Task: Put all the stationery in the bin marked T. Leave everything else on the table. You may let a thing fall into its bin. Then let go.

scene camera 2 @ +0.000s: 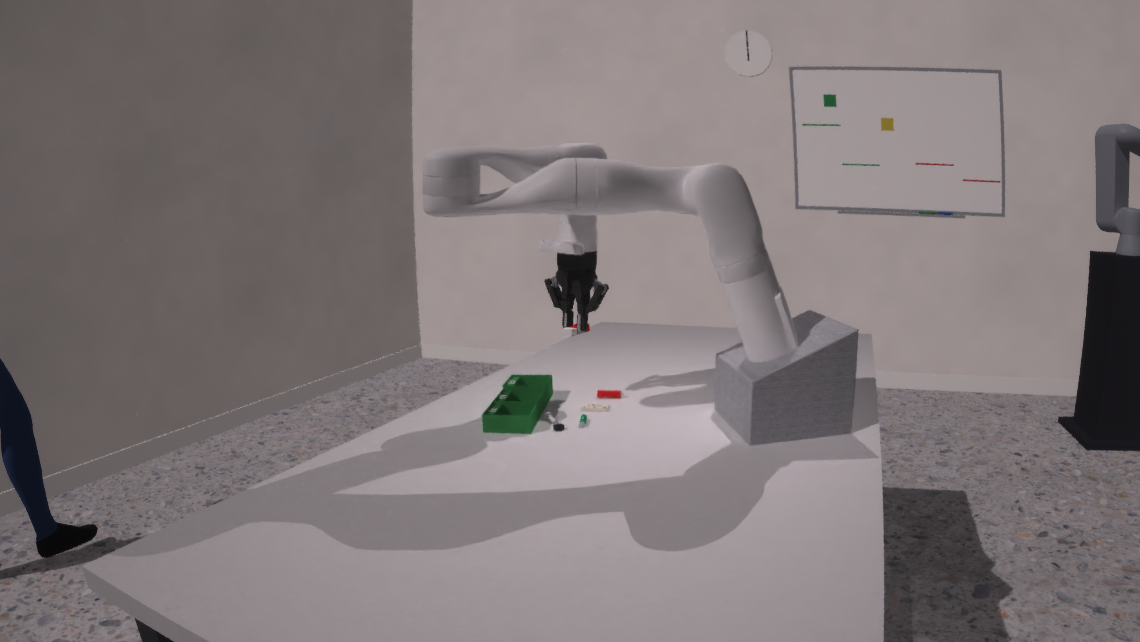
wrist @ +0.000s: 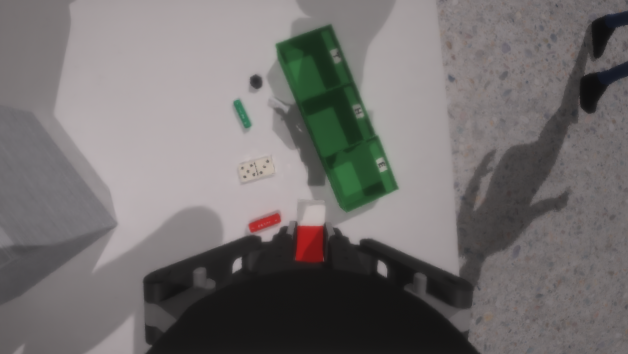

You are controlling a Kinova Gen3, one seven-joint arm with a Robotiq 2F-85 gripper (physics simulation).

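Pixels of known places: gripper, fingertip midpoint: (scene camera 2: 574,332) (wrist: 310,232); arm's base, link origin: (scene camera 2: 772,349).
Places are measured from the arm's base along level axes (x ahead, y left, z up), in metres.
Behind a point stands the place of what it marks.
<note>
My gripper (scene camera 2: 575,324) {x 0.391, y -0.094, z -0.002 m} (wrist: 310,232) {x 0.391, y -0.094, z -0.002 m} is shut on a white block with a red sleeve, which looks like an eraser (scene camera 2: 584,327) (wrist: 310,243) {x 0.390, y -0.099, z 0.009 m}. It holds the block well above the table, beyond the E end of the green three-part bin (scene camera 2: 510,422) {x 0.425, y 0.143, z -0.114 m} (wrist: 284,62) {x 0.400, y 0.123, z -0.127 m}. In the wrist view the far compartment's label (wrist: 335,55) {x 0.472, y 0.113, z -0.105 m} is blurred and looks like T or Y; the others read H (wrist: 357,111) {x 0.490, y 0.030, z -0.105 m} and E (wrist: 381,164) {x 0.510, y -0.051, z -0.098 m}. A small green bar (scene camera 2: 583,420) {x 0.319, y 0.073, z -0.123 m} (wrist: 242,114) {x 0.326, y 0.056, z -0.123 m} and a small red bar (scene camera 2: 608,393) {x 0.327, y -0.102, z -0.123 m} (wrist: 264,222) {x 0.328, y -0.107, z -0.120 m} lie on the table; their kind is unclear.
A white domino (scene camera 2: 595,407) {x 0.326, y -0.017, z -0.127 m} (wrist: 256,169) {x 0.330, y -0.027, z -0.126 m} lies between the bars. A black nut-like piece (scene camera 2: 558,427) {x 0.351, y 0.110, z -0.127 m} (wrist: 256,81) {x 0.354, y 0.101, z -0.125 m} and a small silvery piece (scene camera 2: 550,417) {x 0.383, y 0.065, z -0.125 m} (wrist: 278,104) {x 0.380, y 0.062, z -0.125 m} lie beside the bin. The grey robot base block (scene camera 2: 801,398) {x -0.056, y 0.077, z -0.062 m} (wrist: 45,185) {x 0.079, y -0.002, z -0.086 m} stands across the table from the bin.
</note>
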